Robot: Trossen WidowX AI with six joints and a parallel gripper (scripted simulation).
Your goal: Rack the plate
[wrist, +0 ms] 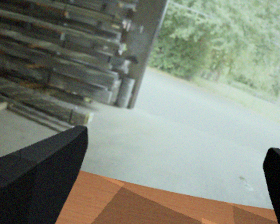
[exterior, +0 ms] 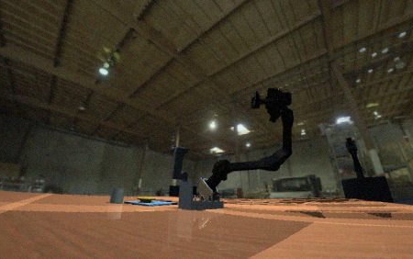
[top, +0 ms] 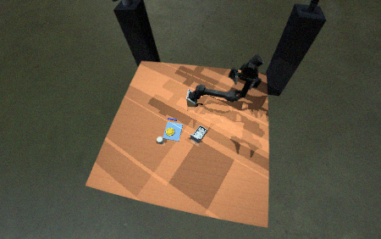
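My gripper tip is now 150 mm short of the yellow plate, 470 mm to the left of it and 450 mm above it. Also, from my gripper tip: grey dish rack 130 mm ahead, 240 mm to the right, 440 mm below; blue mat 130 mm ahead, 450 mm to the right, 460 mm below; blue spoon 30 mm ahead, 480 mm to the right, 460 mm below.
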